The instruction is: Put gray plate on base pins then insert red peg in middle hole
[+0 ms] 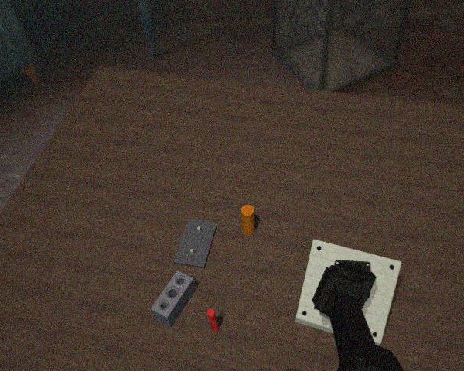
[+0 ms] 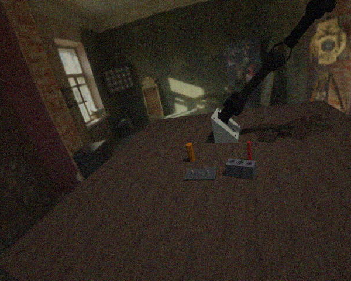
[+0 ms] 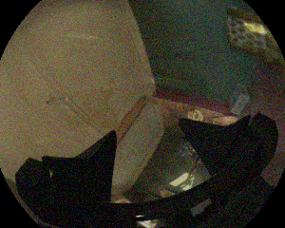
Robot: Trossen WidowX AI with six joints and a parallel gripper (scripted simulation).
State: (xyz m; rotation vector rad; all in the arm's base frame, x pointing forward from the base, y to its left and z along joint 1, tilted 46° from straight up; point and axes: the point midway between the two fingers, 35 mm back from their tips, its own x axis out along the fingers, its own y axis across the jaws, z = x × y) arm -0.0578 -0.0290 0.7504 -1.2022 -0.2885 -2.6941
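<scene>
The gray plate is 630 mm below my gripper tip, 470 mm to the right of it and 340 mm ahead of it. The rest, counted from my gripper tip: orange cylinder (670 mm to the right, 630 mm below, 220 mm ahead); red peg (630 mm below, 430 mm to the right, 240 mm ahead).
</scene>
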